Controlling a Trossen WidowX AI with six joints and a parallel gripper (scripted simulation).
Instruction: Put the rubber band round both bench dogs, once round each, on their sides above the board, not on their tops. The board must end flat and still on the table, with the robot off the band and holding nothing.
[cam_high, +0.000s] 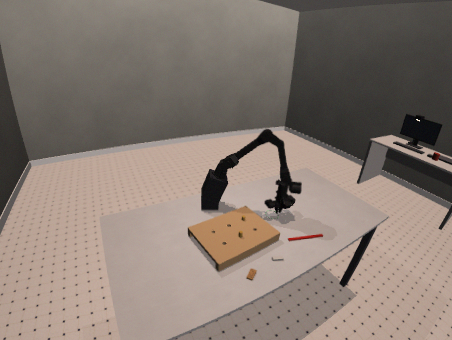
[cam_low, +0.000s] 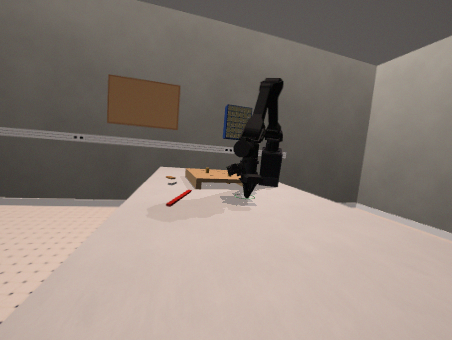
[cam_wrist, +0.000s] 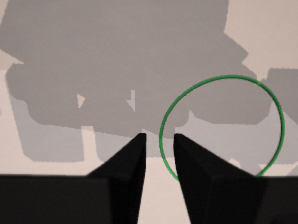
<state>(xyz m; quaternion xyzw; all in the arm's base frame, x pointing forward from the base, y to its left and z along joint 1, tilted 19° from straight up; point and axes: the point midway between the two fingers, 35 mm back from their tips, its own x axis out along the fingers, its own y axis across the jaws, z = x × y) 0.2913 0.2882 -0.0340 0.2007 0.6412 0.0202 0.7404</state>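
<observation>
My hand is 360 mm to the left of the wooden board, 30 mm short of it and 10 mm above it. Also, from my hand: domino tile (430 mm to the right, 270 mm ahead, 40 mm below); then red stick (250 mm ahead, 40 mm below, 20 mm to the right); then small white piece (270 mm to the right, 260 mm ahead, 30 mm below).
</observation>
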